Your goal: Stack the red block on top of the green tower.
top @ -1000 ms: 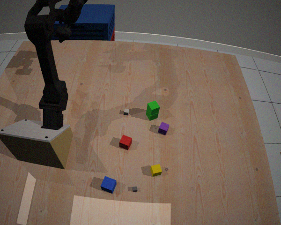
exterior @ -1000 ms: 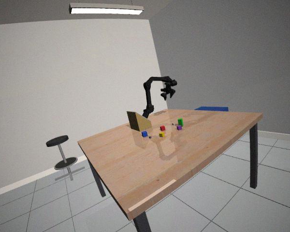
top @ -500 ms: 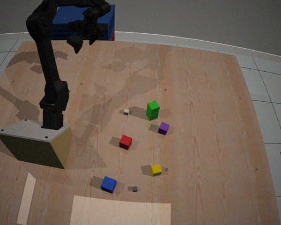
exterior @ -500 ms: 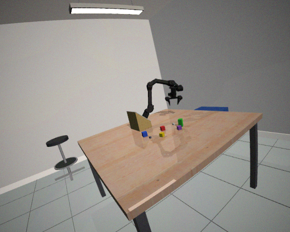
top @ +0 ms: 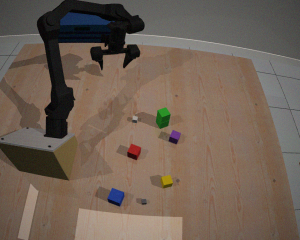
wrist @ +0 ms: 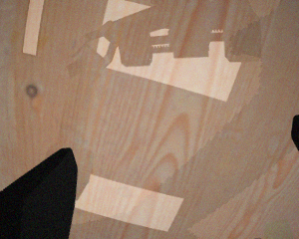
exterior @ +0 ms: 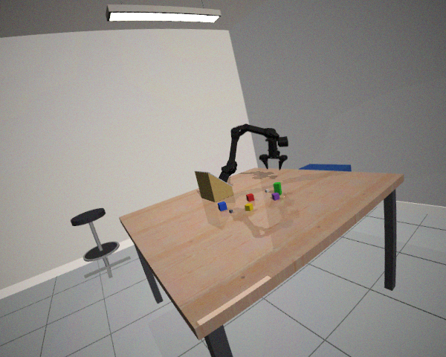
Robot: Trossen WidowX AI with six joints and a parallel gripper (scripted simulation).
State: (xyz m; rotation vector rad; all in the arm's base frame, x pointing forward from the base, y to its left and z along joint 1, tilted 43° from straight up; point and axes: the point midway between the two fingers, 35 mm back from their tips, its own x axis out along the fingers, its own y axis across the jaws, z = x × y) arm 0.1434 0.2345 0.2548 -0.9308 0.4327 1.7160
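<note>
My gripper tip is 330 mm to the left of the red block, 120 mm short of it and 70 mm above it. Round my gripper tip: purple cube: 260 mm to the right, 250 mm ahead, 70 mm below; yellow cube: 430 mm to the right, 230 mm ahead, 70 mm below; blue cube: 500 mm to the right, 70 mm below, 70 mm ahead.
</note>
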